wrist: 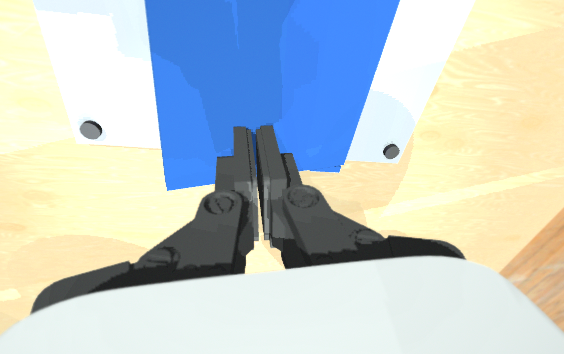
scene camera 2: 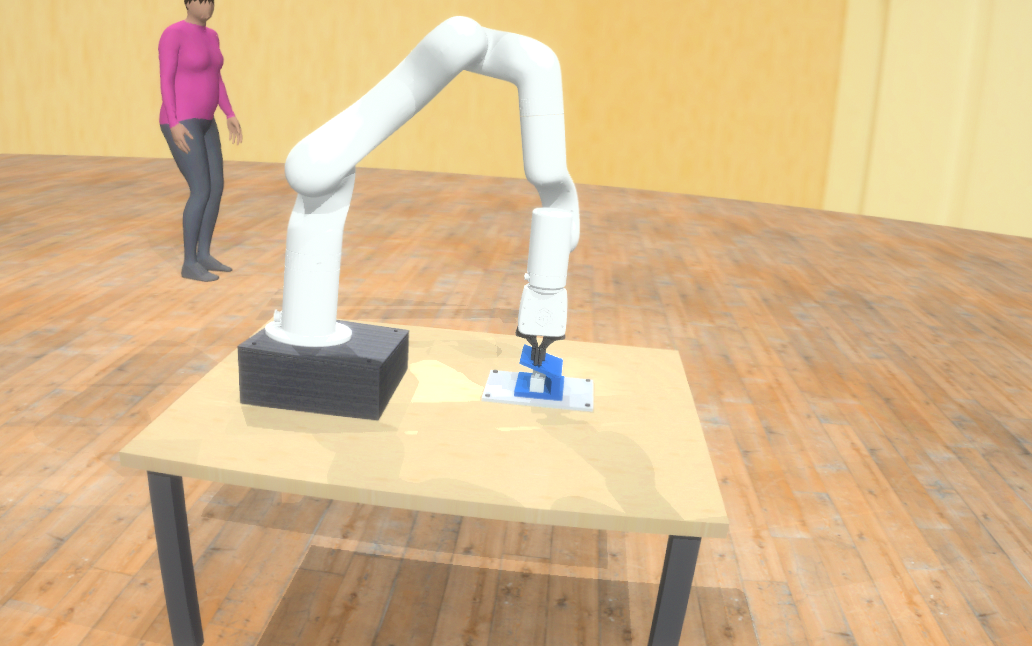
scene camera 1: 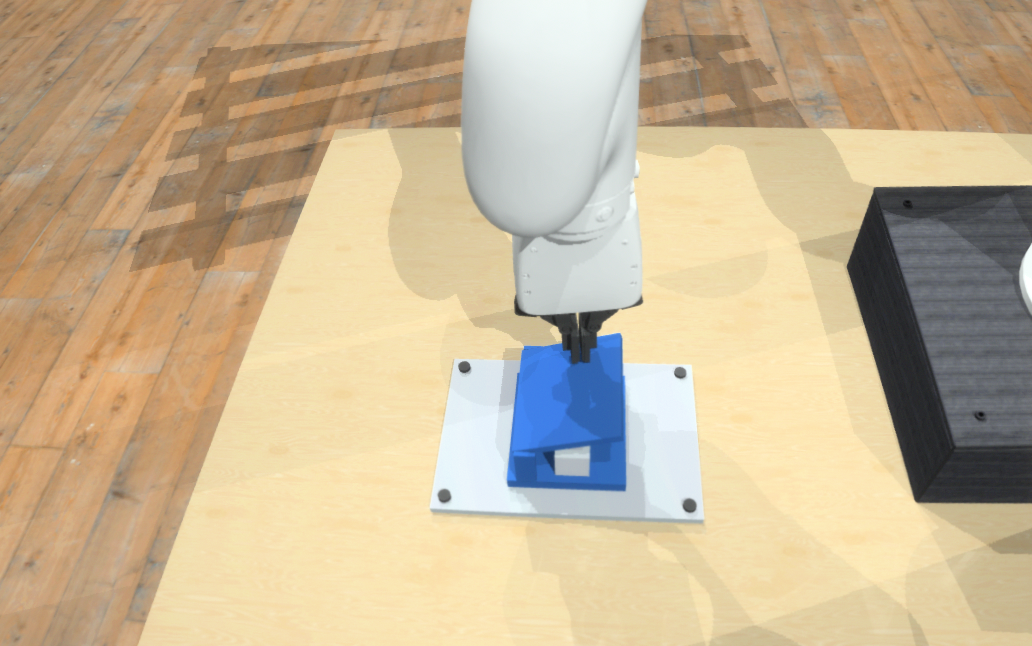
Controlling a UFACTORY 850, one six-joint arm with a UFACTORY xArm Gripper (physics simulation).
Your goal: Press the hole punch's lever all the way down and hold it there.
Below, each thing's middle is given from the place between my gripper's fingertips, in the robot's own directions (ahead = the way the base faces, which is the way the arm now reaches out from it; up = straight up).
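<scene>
The white plate (scene camera 1: 663, 480) is 7 cm below my hand, 1 cm ahead of it and 4 cm to the left of it. As for the blue lever (scene camera 1: 560, 405), I find it 1 cm below my hand, and it is also 1 cm ahead of the hand and 4 cm to the left of it.
</scene>
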